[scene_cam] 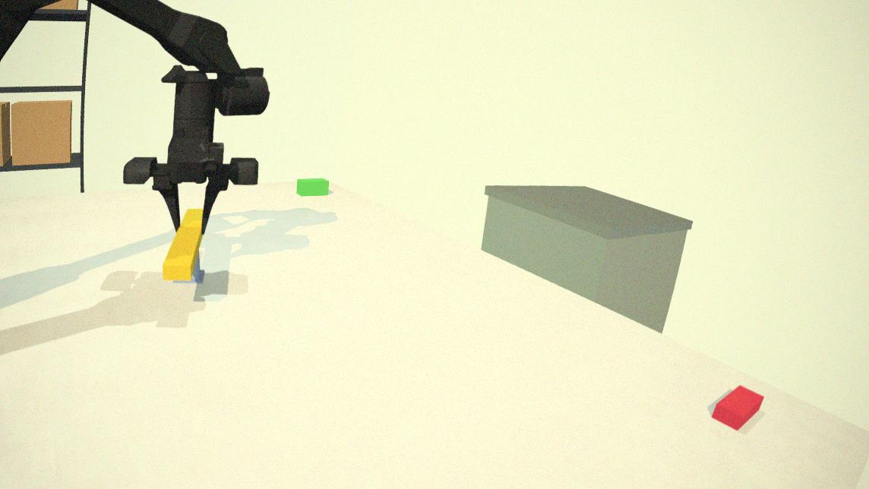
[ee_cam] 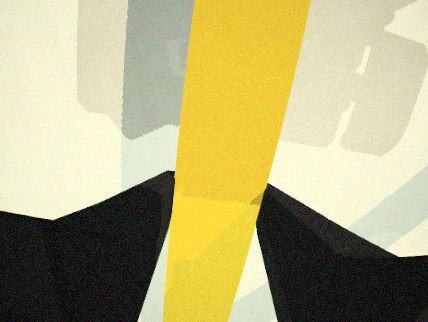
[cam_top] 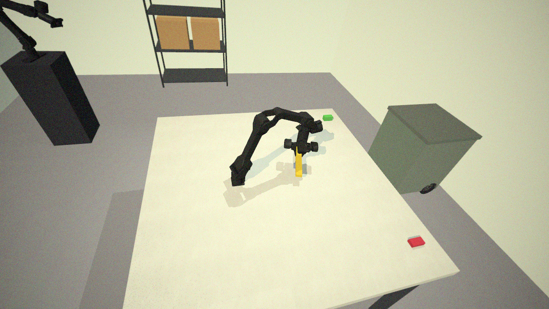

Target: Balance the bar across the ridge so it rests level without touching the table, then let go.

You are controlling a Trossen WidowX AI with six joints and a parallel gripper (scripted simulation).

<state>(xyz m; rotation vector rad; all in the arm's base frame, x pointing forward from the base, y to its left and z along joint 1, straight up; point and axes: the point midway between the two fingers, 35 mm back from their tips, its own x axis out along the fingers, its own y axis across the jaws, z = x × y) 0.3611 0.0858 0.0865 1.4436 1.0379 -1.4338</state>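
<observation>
My gripper tip is 10 mm past the yellow bar and 30 mm to the left of it. Round my gripper tip: green block 380 mm ahead, 410 mm to the left, 40 mm below; red block 380 mm ahead, 590 mm to the right, 40 mm below.
</observation>
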